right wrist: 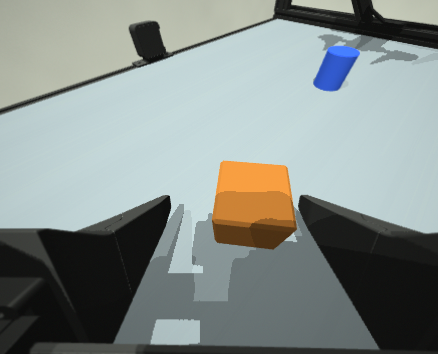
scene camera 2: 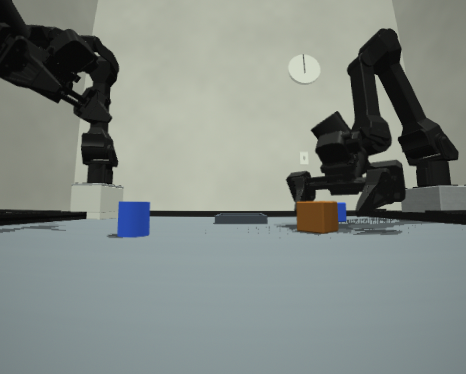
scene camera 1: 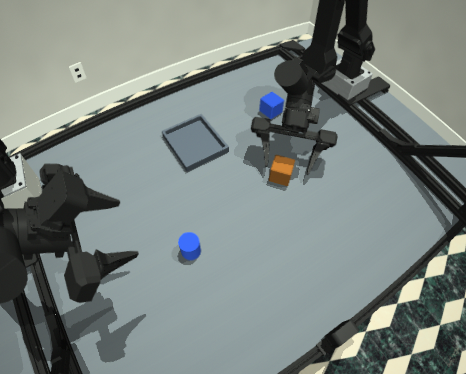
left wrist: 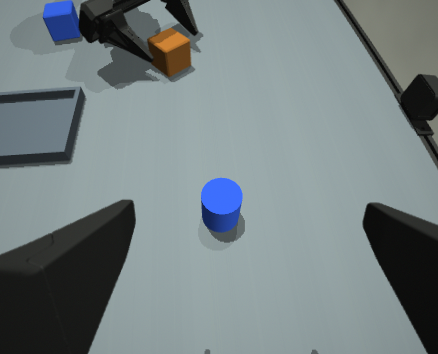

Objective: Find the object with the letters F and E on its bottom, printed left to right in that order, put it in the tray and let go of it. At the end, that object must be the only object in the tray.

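Pixels of known places: left gripper, fingertip midpoint: (scene camera 2: 88, 107) (scene camera 1: 127, 227) (left wrist: 250, 212); right gripper, fingertip midpoint: (right wrist: 234, 201) (scene camera 2: 323, 213) (scene camera 1: 286, 170) (left wrist: 175, 46); left arm's base at its link origin: (scene camera 2: 99, 185) (scene camera 1: 1, 177); right arm's base at its link origin: (scene camera 2: 434, 187) (scene camera 1: 349, 69).
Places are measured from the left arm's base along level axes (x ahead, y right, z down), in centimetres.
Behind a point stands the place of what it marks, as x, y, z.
An orange cube (scene camera 1: 282, 171) @[54.9, 23.9, 5.5] (scene camera 2: 317, 217) @[55.4, 24.9, 7.7] (left wrist: 170, 52) @[53.5, 22.8, 5.9] (right wrist: 254, 204) @[56.8, 21.7, 5.4] sits on the table. My right gripper (scene camera 1: 286, 175) @[56.8, 23.2, 7.3] (right wrist: 234, 201) @[56.8, 23.2, 7.3] is open, its fingertips on either side of the cube's near end, with gaps to it. A blue cylinder (scene camera 1: 189, 246) @[30.5, 30.0, 5.6] (scene camera 2: 134, 219) @[31.9, 30.7, 7.8] (left wrist: 221, 204) @[29.9, 29.0, 5.6] (right wrist: 336, 68) @[32.6, 28.3, 7.0] stands upright. My left gripper (scene camera 1: 129, 228) @[22.4, 29.3, -8.3] (left wrist: 250, 212) @[22.4, 29.3, -8.3] is open and empty, above the table to the left of the cylinder in scene camera 1. A blue cube (scene camera 1: 271, 105) @[64.2, 5.6, 5.5] (scene camera 2: 342, 212) @[67.3, 5.6, 7.8] (left wrist: 61, 21) @[63.7, 4.4, 6.7] sits behind the right gripper. The tray (scene camera 1: 207, 158) @[43.6, 11.0, 8.6] (scene camera 2: 241, 219) @[43.9, 10.9, 9.0] (left wrist: 75, 125) @[43.2, 11.0, 9.2] is empty. The objects' bottoms are hidden.
A black frame (scene camera 1: 150, 104) @[39.2, -15.7, 9.4] runs around the table's edge, with a dark block (scene camera 1: 338, 336) @[44.3, 57.1, 4.5] (left wrist: 421, 97) @[45.2, 55.9, 6.1] (right wrist: 148, 40) @[46.4, 55.8, 6.5] on it. The right arm stands close to the blue cube in scene camera 1.
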